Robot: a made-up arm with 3 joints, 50 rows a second.
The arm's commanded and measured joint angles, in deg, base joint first. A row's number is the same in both.
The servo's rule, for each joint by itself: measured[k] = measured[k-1] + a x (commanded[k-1-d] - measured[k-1]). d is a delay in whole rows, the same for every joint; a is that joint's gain. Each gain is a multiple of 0.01, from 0.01 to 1. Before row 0 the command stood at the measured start. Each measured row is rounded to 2 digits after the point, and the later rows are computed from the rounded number. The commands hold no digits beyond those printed.
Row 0, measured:
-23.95 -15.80 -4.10
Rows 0 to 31, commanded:
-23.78 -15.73 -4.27
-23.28 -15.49 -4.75
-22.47 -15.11 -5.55
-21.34 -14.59 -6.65
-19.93 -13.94 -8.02
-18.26 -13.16 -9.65
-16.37 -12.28 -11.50
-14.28 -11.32 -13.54
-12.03 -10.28 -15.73
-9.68 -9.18 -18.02
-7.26 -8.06 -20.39
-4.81 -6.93 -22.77
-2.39 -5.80 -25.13
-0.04 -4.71 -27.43
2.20 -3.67 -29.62
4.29 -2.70 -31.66
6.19 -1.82 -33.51
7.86 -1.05 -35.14
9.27 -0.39 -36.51
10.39 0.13 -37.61
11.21 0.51 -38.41
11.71 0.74 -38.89
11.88 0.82 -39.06
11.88 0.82 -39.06
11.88 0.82 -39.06
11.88 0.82 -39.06
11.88 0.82 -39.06
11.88 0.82 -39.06
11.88 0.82 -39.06
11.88 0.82 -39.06
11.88 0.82 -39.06
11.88 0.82 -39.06
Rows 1 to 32, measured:
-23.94 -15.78 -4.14
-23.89 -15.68 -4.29
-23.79 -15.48 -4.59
-23.62 -15.17 -5.08
-23.36 -14.74 -5.79
-23.00 -14.19 -6.72
-22.54 -13.52 -7.87
-21.96 -12.75 -9.23
-21.26 -11.89 -10.79
-20.45 -10.94 -12.53
-19.53 -9.93 -14.42
-18.50 -8.88 -16.42
-17.37 -7.80 -18.51
-16.16 -6.72 -20.65
-14.87 -5.65 -22.80
-13.53 -4.62 -24.93
-12.15 -3.64 -26.99
-10.75 -2.73 -28.95
-9.35 -1.91 -30.76
-7.97 -1.20 -32.40
-6.63 -0.60 -33.84
-5.35 -0.13 -35.05
-4.14 0.20 -36.01
-3.02 0.42 -36.74
-1.98 0.56 -37.30
-1.01 0.65 -37.72
-0.11 0.71 -38.04
0.73 0.75 -38.28
1.51 0.77 -38.47
2.24 0.79 -38.61
2.91 0.80 -38.72
3.54 0.81 -38.80
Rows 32 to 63, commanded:
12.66 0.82 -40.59
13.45 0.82 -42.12
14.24 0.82 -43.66
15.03 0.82 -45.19
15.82 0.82 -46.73
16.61 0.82 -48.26
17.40 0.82 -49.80
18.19 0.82 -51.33
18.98 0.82 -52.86
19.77 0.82 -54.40
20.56 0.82 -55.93
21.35 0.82 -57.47
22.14 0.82 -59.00
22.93 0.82 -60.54
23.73 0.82 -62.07
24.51 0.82 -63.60
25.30 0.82 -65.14
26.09 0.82 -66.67
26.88 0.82 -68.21
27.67 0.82 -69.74
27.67 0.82 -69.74
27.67 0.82 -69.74
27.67 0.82 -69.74
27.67 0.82 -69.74
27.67 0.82 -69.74
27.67 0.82 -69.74
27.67 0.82 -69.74
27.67 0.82 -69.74
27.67 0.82 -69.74
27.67 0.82 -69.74
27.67 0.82 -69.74
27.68 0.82 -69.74
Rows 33 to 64, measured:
4.18 0.81 -39.23
4.83 0.81 -39.92
5.49 0.81 -40.82
6.16 0.81 -41.87
6.84 0.81 -43.04
7.52 0.81 -44.29
8.21 0.81 -45.61
8.91 0.81 -46.98
9.61 0.81 -48.39
10.32 0.81 -49.83
11.04 0.81 -51.29
11.76 0.81 -52.77
12.49 0.81 -54.27
13.22 0.81 -55.77
13.96 0.81 -57.28
14.70 0.81 -58.80
15.44 0.81 -60.32
16.19 0.81 -61.84
16.94 0.81 -63.37
17.69 0.81 -64.90
18.39 0.81 -66.06
19.04 0.81 -66.94
19.64 0.81 -67.61
20.20 0.81 -68.12
20.72 0.81 -68.51
21.21 0.81 -68.81
21.66 0.81 -69.03
22.08 0.81 -69.20
22.47 0.81 -69.33
22.83 0.81 -69.43
23.17 0.81 -69.50
23.49 0.81 -69.56

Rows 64 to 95, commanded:
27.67 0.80 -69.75
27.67 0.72 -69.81
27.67 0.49 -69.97
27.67 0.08 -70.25
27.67 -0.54 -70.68
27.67 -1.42 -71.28
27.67 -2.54 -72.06
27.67 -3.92 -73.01
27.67 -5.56 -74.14
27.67 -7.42 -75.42
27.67 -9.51 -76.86
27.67 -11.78 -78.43
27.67 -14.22 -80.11
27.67 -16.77 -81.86
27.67 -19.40 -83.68
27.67 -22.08 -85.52
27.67 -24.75 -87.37
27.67 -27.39 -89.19
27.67 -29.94 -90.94
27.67 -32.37 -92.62
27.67 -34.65 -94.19
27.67 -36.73 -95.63
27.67 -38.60 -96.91
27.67 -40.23 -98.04
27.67 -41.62 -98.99
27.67 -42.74 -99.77
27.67 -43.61 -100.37
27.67 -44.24 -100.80
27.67 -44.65 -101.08
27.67 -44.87 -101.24
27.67 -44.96 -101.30
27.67 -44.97 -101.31
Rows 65 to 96, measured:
23.78 0.81 -69.61
24.05 0.78 -69.66
24.30 0.68 -69.73
24.54 0.47 -69.85
24.76 0.12 -70.05
24.96 -0.42 -70.35
25.15 -1.16 -70.76
25.33 -2.13 -71.30
25.49 -3.33 -71.98
25.64 -4.76 -72.81
25.78 -6.42 -73.78
25.91 -8.30 -74.90
26.03 -10.37 -76.15
26.14 -12.61 -77.52
26.25 -14.99 -79.00
26.35 -17.47 -80.56
26.44 -20.02 -82.19
26.53 -22.60 -83.87
26.61 -25.17 -85.57
26.68 -27.69 -87.26
26.75 -30.13 -88.92
26.81 -32.44 -90.53
26.87 -34.60 -92.06
26.93 -36.57 -93.50
26.98 -38.34 -94.82
27.03 -39.88 -96.01
27.07 -41.19 -97.06
27.11 -42.26 -97.96
27.15 -43.10 -98.71
27.19 -43.72 -99.32
27.22 -44.15 -99.80
27.25 -44.44 -100.16

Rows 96 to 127, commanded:
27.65 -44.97 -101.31
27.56 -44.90 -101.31
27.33 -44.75 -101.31
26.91 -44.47 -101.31
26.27 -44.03 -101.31
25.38 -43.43 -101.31
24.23 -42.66 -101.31
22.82 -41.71 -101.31
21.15 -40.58 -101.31
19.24 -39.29 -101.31
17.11 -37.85 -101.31
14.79 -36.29 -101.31
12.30 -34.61 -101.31
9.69 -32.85 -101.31
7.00 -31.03 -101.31
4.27 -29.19 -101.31
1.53 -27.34 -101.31
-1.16 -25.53 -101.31
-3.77 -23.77 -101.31
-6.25 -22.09 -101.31
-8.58 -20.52 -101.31
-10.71 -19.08 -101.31
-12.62 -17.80 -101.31
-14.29 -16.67 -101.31
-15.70 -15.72 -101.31
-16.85 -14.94 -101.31
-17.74 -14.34 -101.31
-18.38 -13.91 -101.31
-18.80 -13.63 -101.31
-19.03 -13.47 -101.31
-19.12 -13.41 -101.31
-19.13 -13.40 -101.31
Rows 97 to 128, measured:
27.28 -44.63 -100.44
27.30 -44.72 -100.65
27.30 -44.73 -100.81
27.27 -44.64 -100.93
27.20 -44.43 -101.02
27.07 -44.08 -101.09
26.87 -43.58 -101.14
26.59 -42.93 -101.18
26.21 -42.11 -101.21
25.72 -41.12 -101.23
25.12 -39.98 -101.25
24.40 -38.69 -101.26
23.55 -37.26 -101.27
22.58 -35.72 -101.28
21.49 -34.08 -101.29
20.28 -32.37 -101.29
18.97 -30.61 -101.29
17.56 -28.83 -101.29
16.07 -27.06 -101.29
14.51 -25.32 -101.29
12.89 -23.64 -101.29
11.24 -22.04 -101.29
9.57 -20.56 -101.29
7.90 -19.20 -101.29
6.25 -17.98 -101.29
4.63 -16.92 -101.29
3.06 -16.02 -101.29
1.56 -15.28 -101.29
0.13 -14.70 -101.29
-1.21 -14.27 -101.29
-2.46 -13.97 -101.29
-3.63 -13.77 -101.29

